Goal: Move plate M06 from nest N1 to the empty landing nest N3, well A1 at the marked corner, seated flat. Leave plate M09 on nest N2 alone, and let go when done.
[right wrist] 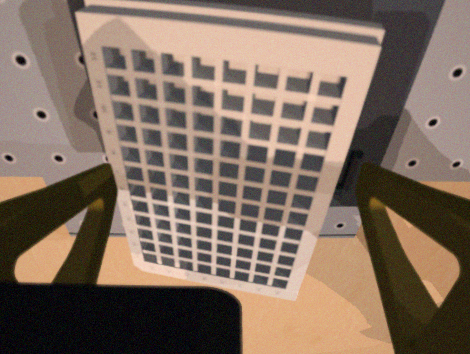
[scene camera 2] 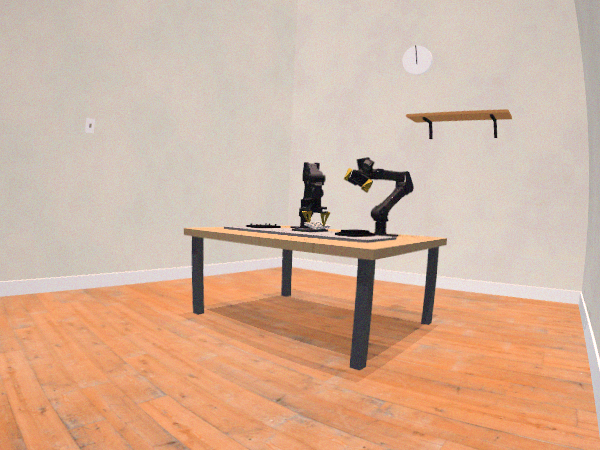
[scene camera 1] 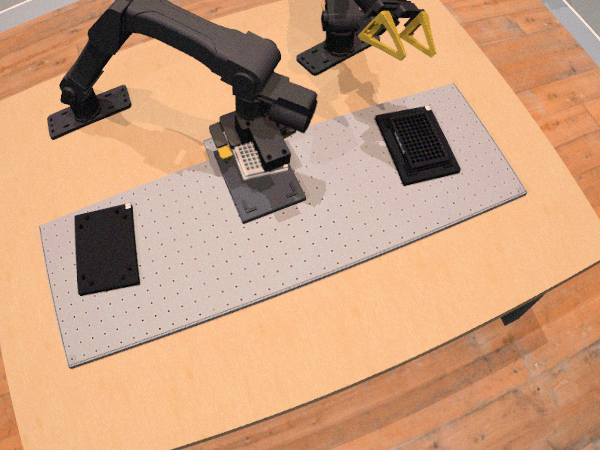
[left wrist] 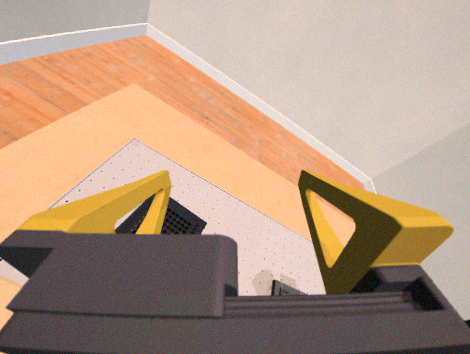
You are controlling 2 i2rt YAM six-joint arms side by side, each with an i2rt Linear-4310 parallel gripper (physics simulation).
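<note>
The white plate, by its look M06 [scene camera 1: 248, 157] [right wrist: 225, 162], lies shifted toward the back of the dark grey middle nest [scene camera 1: 270, 197] [right wrist: 407, 30]; the front corner guides are bare. It looks tilted, one end overhanging in the right wrist view. My right gripper [scene camera 1: 257, 142] [scene camera 2: 316, 216] [right wrist: 236, 176] is open, its fingers astride the plate; the left one in that view is close to the edge, contact unclear. The empty black nest [scene camera 1: 106, 245] [scene camera 2: 263, 225] has a white corner mark. The black plate [scene camera 1: 419, 140] [left wrist: 185, 220] sits on the right nest [scene camera 1: 407, 176]. My left gripper [scene camera 1: 418, 55] [scene camera 2: 358, 181] [left wrist: 234, 177] is open, raised. Labels are unreadable.
The perforated grey board [scene camera 1: 330, 225] [left wrist: 250, 215] carries all three nests on the wooden table [scene camera 1: 350, 320] [scene camera 2: 325, 245]. My right arm reaches over the middle nest and hides part of it. My left arm is behind the board. A wall shelf [scene camera 2: 460, 116] is beyond.
</note>
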